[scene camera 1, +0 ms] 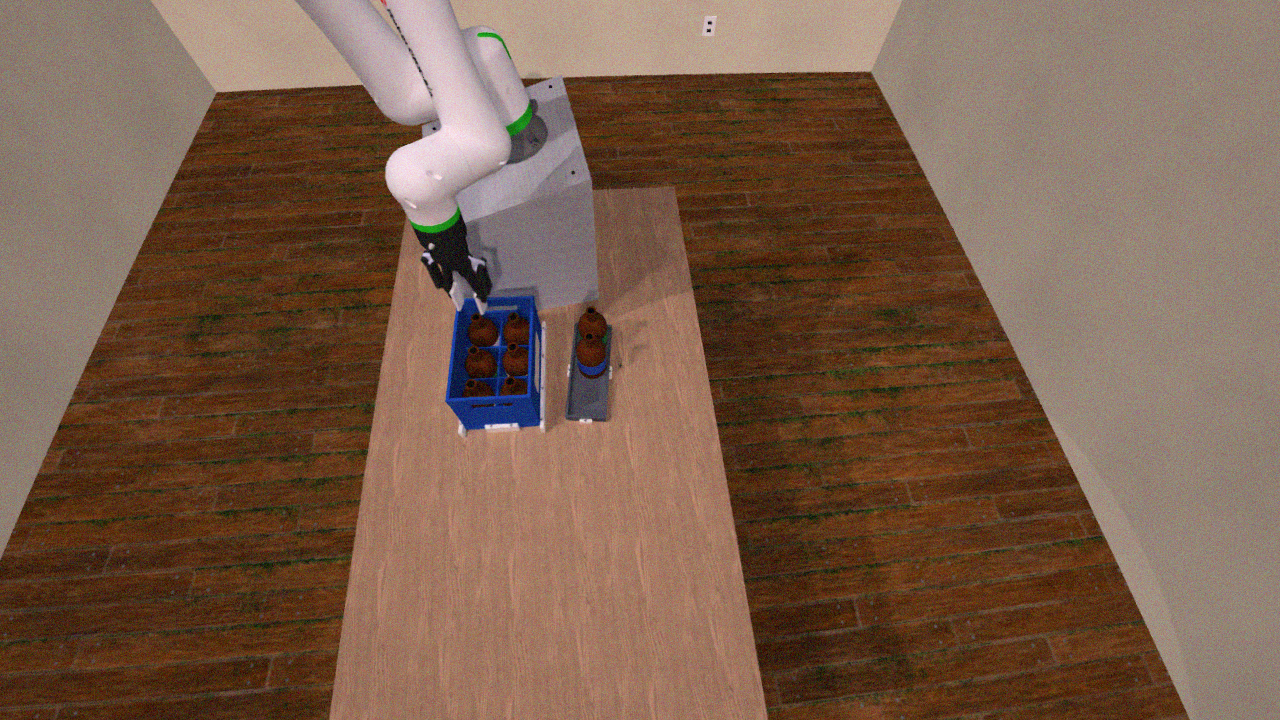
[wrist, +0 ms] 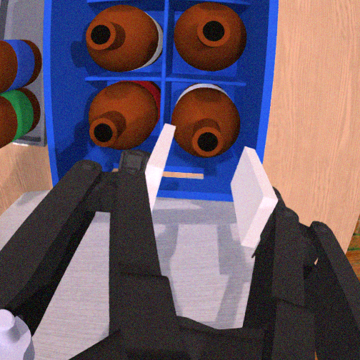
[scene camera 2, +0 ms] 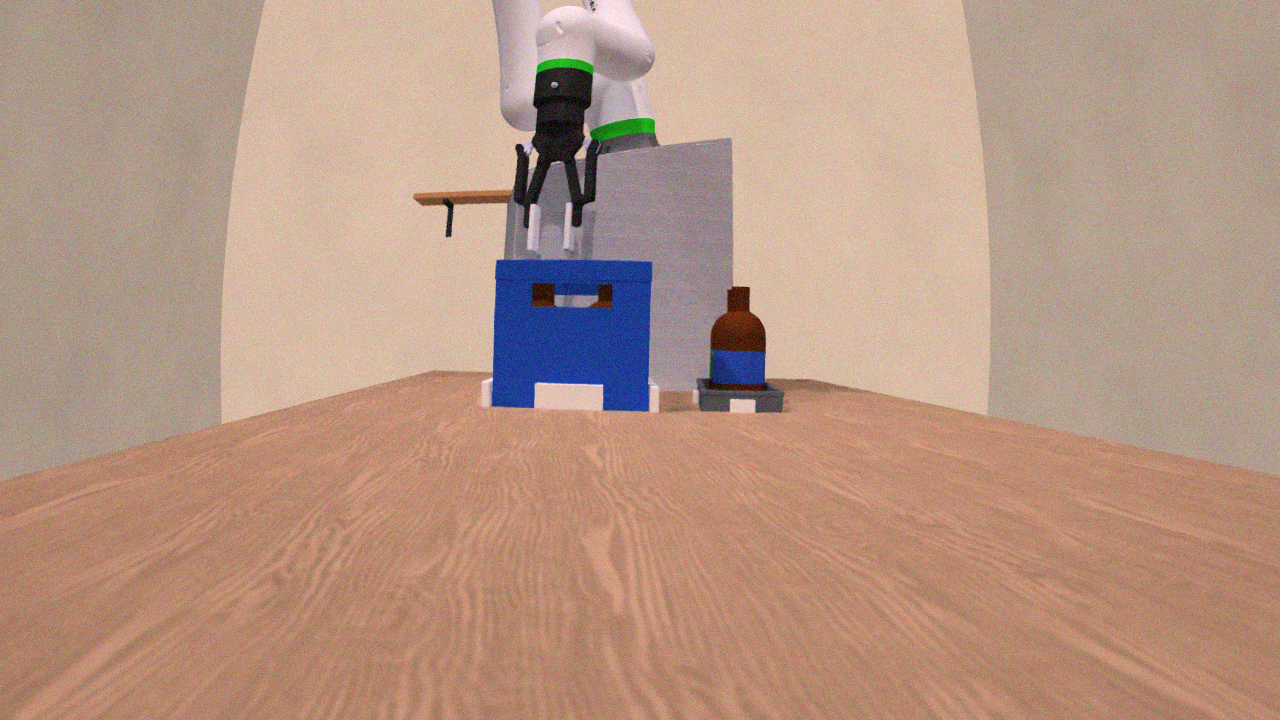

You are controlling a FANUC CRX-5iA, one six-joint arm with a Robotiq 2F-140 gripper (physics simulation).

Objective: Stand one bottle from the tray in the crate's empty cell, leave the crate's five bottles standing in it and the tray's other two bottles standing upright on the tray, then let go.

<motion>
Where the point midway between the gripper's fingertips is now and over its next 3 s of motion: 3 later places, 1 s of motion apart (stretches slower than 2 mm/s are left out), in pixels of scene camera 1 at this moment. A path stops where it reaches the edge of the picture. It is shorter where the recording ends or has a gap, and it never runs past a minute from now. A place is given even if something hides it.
My gripper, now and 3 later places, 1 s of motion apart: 472, 307; 466, 292; 454, 300; 452, 299
</motion>
